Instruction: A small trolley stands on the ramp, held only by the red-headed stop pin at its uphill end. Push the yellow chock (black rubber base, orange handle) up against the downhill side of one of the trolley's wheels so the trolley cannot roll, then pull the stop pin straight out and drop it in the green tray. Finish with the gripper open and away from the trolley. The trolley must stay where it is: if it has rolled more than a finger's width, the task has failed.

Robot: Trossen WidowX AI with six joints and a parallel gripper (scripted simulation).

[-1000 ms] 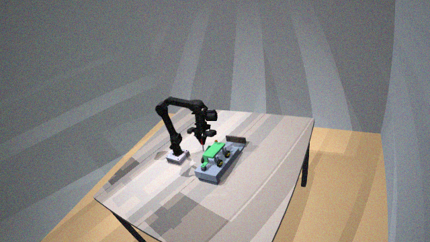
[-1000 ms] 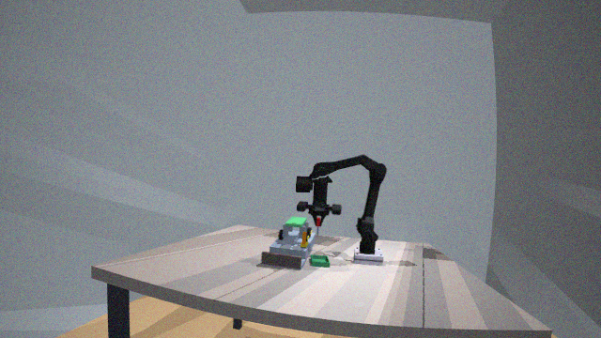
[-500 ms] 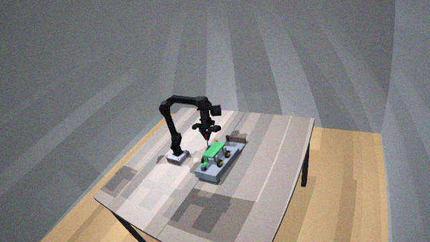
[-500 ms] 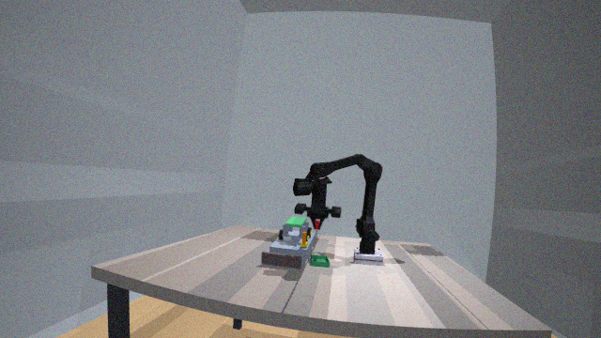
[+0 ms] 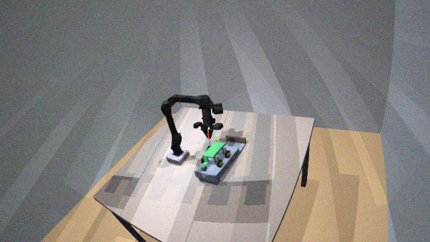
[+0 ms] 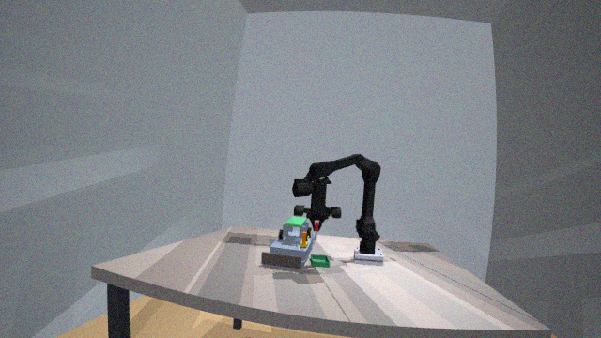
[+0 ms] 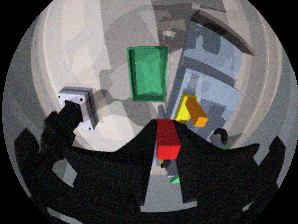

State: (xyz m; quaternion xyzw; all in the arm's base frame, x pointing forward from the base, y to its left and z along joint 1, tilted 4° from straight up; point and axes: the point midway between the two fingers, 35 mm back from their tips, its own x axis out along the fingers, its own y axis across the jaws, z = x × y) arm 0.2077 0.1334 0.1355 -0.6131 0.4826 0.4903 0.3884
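The red-headed stop pin is right at my gripper tip. Also, from my gripper tip: yellow chock (50 mm ahead, 20 mm to the right, 50 mm below); then trolley (120 mm ahead, 110 mm to the right, 20 mm below); then dark end wall (90 mm ahead, 160 mm to the left, 100 mm below).
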